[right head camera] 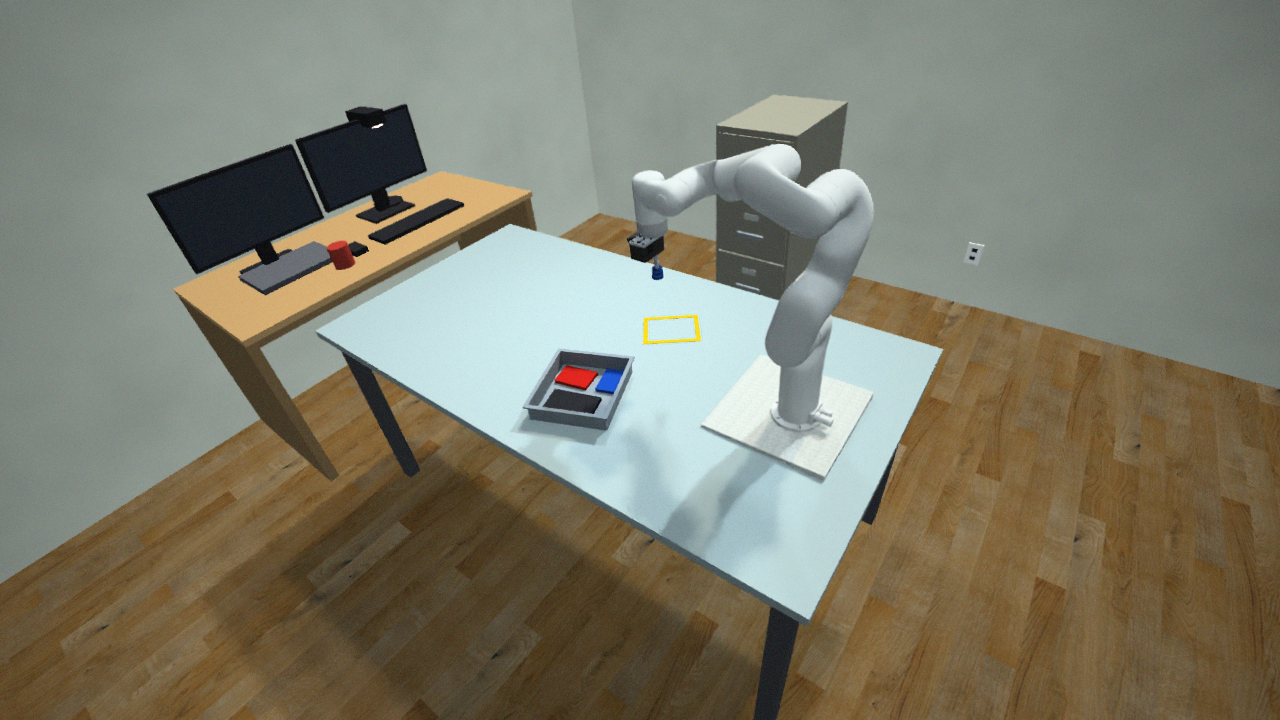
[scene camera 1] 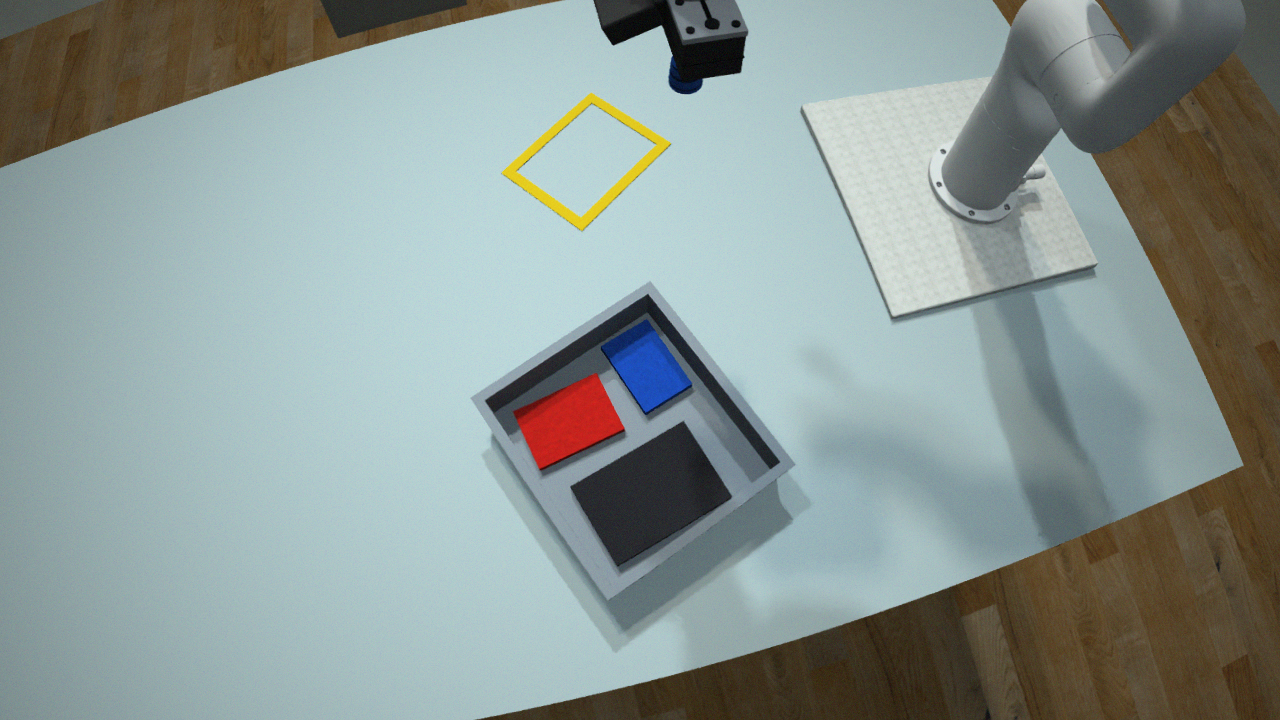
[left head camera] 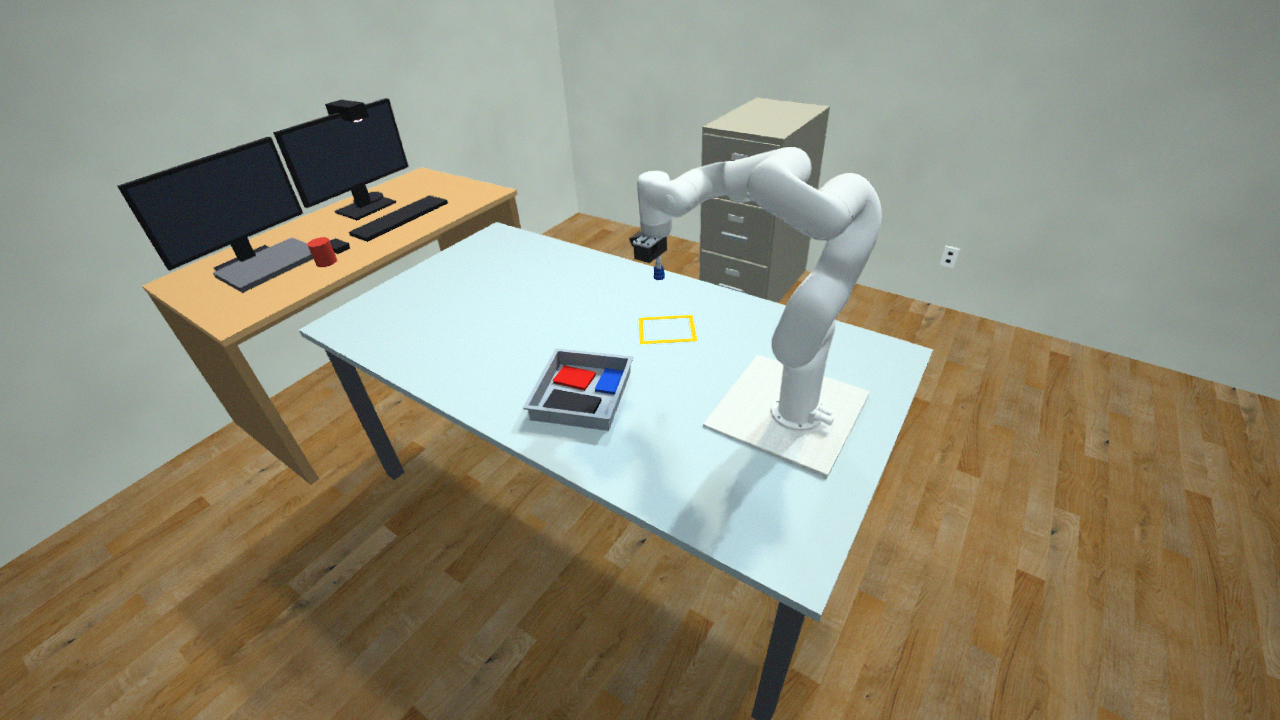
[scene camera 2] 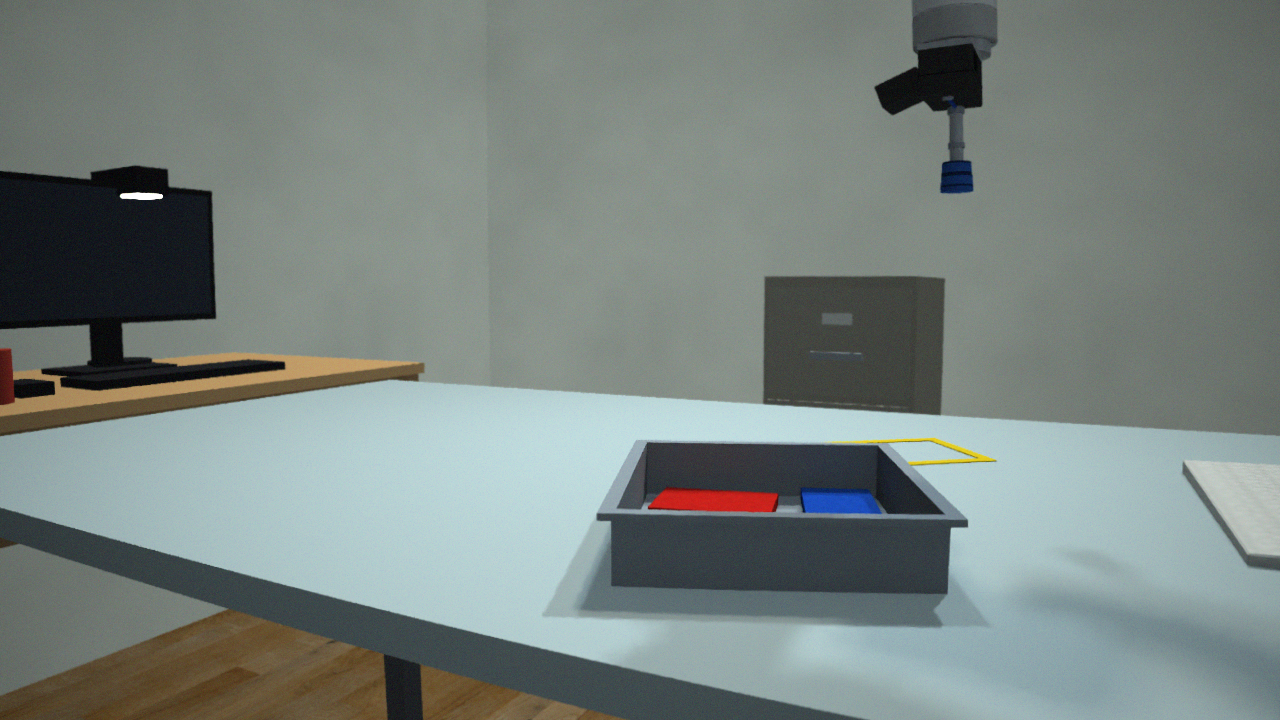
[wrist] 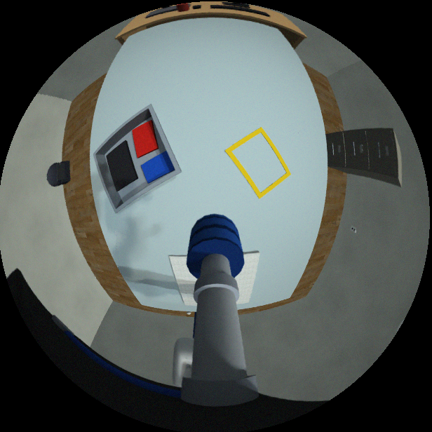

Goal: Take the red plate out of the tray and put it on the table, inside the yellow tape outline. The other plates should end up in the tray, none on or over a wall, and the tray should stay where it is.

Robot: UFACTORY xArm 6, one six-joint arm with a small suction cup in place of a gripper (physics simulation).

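Where they show: hand, its tool point: [right head camera: 657, 277] [scene camera 1: 685, 81] [left head camera: 659, 277] [scene camera 2: 956, 191]; arm's base, origin of its link: [right head camera: 797, 413] [scene camera 1: 972, 183] [left head camera: 796, 412].
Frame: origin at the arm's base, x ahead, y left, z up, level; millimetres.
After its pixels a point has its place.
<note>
The red plate [left head camera: 573, 377] @[z -1, x 562, y 201 mm] [right head camera: 575, 377] @[z -1, x 560, y 201 mm] [scene camera 1: 569, 421] @[z -1, x 562, y 198 mm] [scene camera 2: 714, 500] @[z -1, x 563, y 197 mm] [wrist: 145, 139] lies flat in the grey tray [left head camera: 571, 416] @[z 19, x 449, y 333 mm] [scene camera 1: 561, 349] @[z 35, x 555, y 131 mm] [scene camera 2: 778, 553] @[z 10, x 459, y 338 mm] [wrist: 167, 137]. The blue plate [left head camera: 608, 381] @[z -1, x 470, y 162 mm] [scene camera 1: 646, 367] @[z -1, x 470, y 156 mm] [scene camera 2: 838, 501] @[z -1, x 471, y 154 mm] [wrist: 157, 167] and the larger black plate [left head camera: 572, 401] @[z -1, x 499, y 276 mm] [scene camera 1: 651, 494] @[z -1, x 495, y 291 mm] [wrist: 122, 165] lie flat in it too, apart from each other. The yellow tape outline [left head camera: 667, 342] @[z -14, x 443, y -84 mm] [scene camera 1: 544, 198] @[z -13, x 543, y -88 mm] [wrist: 243, 173] lies on the table near the tray, with bare table inside. My suction cup [left head camera: 658, 273] [right head camera: 657, 273] [scene camera 1: 685, 82] [scene camera 2: 955, 177] [wrist: 215, 245] hangs high above the table with nothing on it.
The arm's base stands on a white board [left head camera: 742, 411] @[z -3, x 116, y 66 mm] [scene camera 1: 868, 214] @[z -3, x 161, y 20 mm] at the right of the table. A desk [left head camera: 241, 313] with monitors stands beyond the table's left end. A filing cabinet [left head camera: 735, 241] [scene camera 2: 841, 358] stands behind the table. The tray's raised walls surround the plates.
</note>
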